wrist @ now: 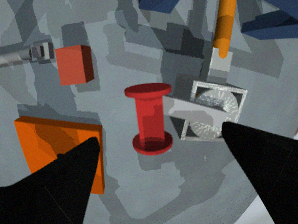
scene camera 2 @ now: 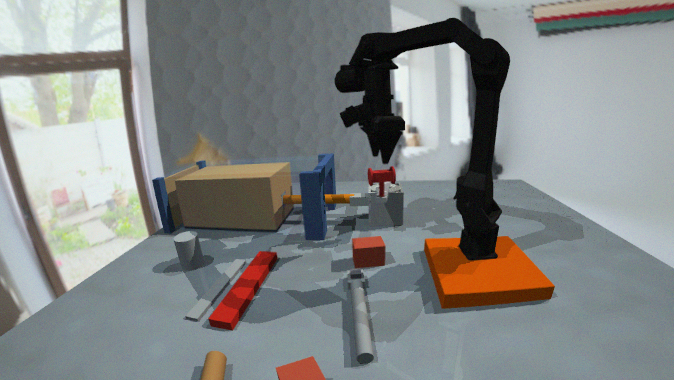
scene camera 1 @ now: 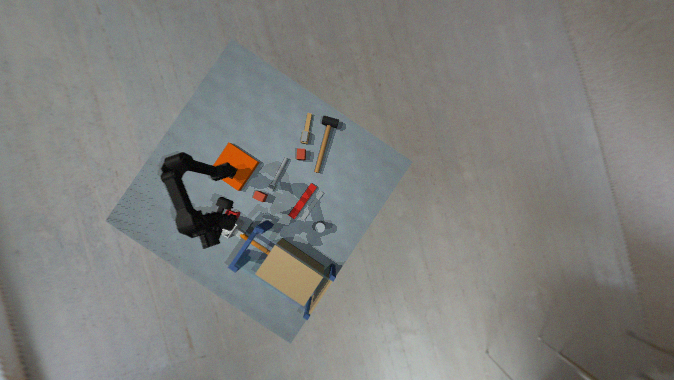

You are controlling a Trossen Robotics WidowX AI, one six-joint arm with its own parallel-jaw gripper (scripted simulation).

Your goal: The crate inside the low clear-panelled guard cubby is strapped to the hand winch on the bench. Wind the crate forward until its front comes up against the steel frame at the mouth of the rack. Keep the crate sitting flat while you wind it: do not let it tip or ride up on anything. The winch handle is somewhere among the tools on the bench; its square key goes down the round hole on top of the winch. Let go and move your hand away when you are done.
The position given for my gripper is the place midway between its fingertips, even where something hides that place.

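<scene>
Red bar (scene camera 2: 226,315), out of frame in the wrist view. Red block (scene camera 2: 367,251). Red knob (wrist: 152,141). Grey winch (scene camera 2: 390,213), also in the wrist view (wrist: 228,97). My gripper (scene camera 2: 380,159), also in the wrist view (wrist: 162,135).
</scene>
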